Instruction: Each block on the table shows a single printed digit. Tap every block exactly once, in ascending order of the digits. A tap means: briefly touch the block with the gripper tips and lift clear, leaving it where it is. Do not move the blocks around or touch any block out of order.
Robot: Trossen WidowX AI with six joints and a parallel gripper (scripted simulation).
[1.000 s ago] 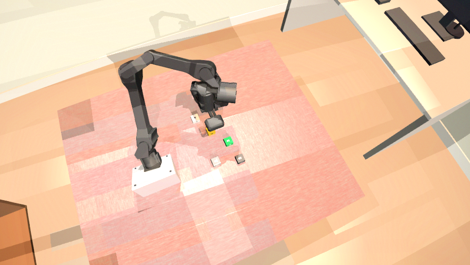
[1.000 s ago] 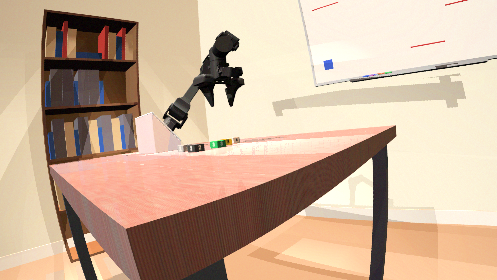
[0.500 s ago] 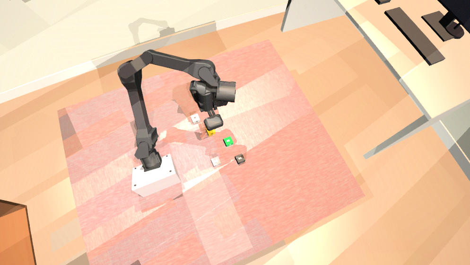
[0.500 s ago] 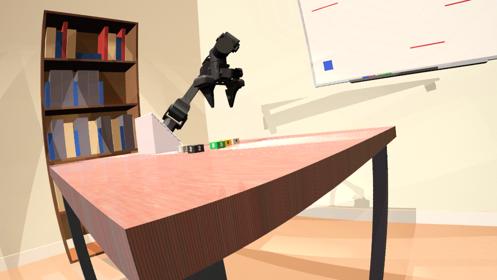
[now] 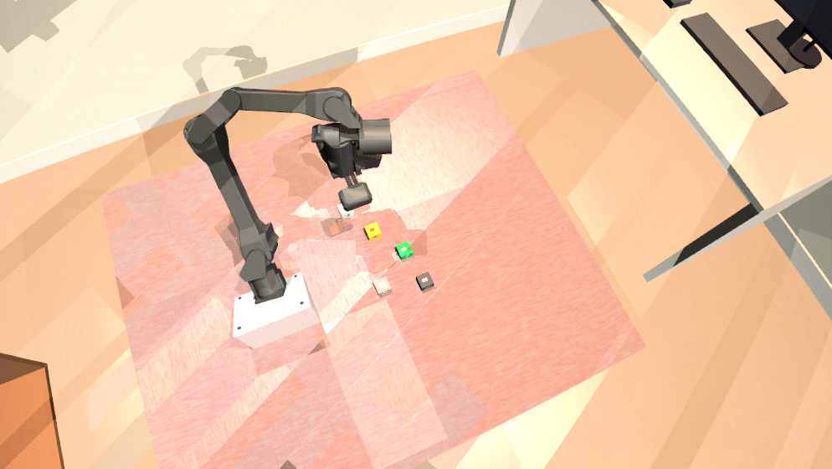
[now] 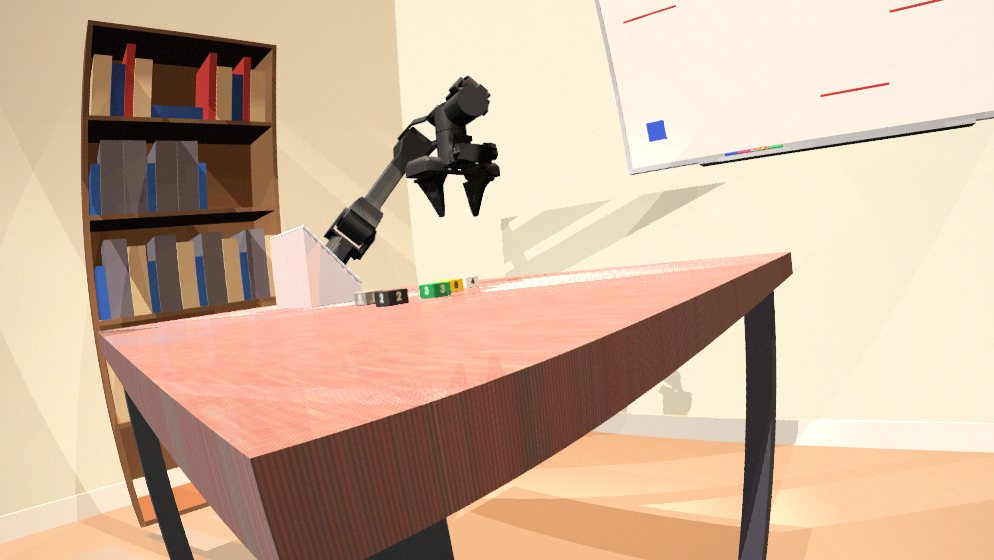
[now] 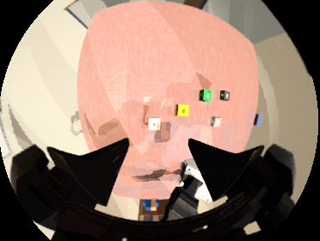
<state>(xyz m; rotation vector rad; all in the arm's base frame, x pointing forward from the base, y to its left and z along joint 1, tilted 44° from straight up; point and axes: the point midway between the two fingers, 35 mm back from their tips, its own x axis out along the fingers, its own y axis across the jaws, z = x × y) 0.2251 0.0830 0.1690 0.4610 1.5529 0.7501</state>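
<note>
My gripper tip is 22 cm to the left of the black block, 13 cm short of it and 12 cm above it. Round my gripper tip: green block 14 cm to the right, 12 cm below, 10 cm ahead; then yellow block 12 cm below, 7 cm to the right, 4 cm ahead; then white block 12 cm below, 1 cm to the left, 1 cm behind.
</note>
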